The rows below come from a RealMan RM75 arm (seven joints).
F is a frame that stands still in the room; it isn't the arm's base.
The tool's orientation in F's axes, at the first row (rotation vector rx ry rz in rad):
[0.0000 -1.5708 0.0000]
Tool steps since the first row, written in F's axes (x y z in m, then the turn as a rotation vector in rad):
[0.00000 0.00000 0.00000 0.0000 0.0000 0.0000]
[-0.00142 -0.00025 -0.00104 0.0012 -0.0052 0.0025]
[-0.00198 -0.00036 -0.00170 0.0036 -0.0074 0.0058]
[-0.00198 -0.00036 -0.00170 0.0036 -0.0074 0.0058]
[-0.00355 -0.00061 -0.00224 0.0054 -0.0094 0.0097]
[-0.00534 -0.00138 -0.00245 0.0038 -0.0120 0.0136]
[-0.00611 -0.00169 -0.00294 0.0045 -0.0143 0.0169]
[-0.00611 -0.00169 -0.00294 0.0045 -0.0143 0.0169]
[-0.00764 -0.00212 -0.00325 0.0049 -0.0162 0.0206]
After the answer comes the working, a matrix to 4 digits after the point.
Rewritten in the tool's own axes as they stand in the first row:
[0.00000 0.00000 0.00000 0.0000 0.0000 0.0000]
[-0.00104 -0.00025 0.00142 0.0025 -0.0052 -0.0012]
[-0.00170 -0.00036 0.00198 0.0058 -0.0074 -0.0036]
[-0.00170 -0.00036 0.00198 0.0058 -0.0074 -0.0036]
[-0.00224 -0.00061 0.00355 0.0097 -0.0094 -0.0054]
[-0.00245 -0.00138 0.00534 0.0136 -0.0120 -0.0038]
[-0.00294 -0.00169 0.00611 0.0169 -0.0143 -0.0045]
[-0.00294 -0.00169 0.00611 0.0169 -0.0143 -0.0045]
[-0.00325 -0.00212 0.00764 0.0206 -0.0162 -0.0049]

The tool's axes in the first row as the columns of a matrix, in F's axes (rounded; the answer above uses it unrounded):
[0.0000 0.0000 -1.0000]
[0.0000 1.0000 0.0000]
[1.0000 0.0000 0.0000]

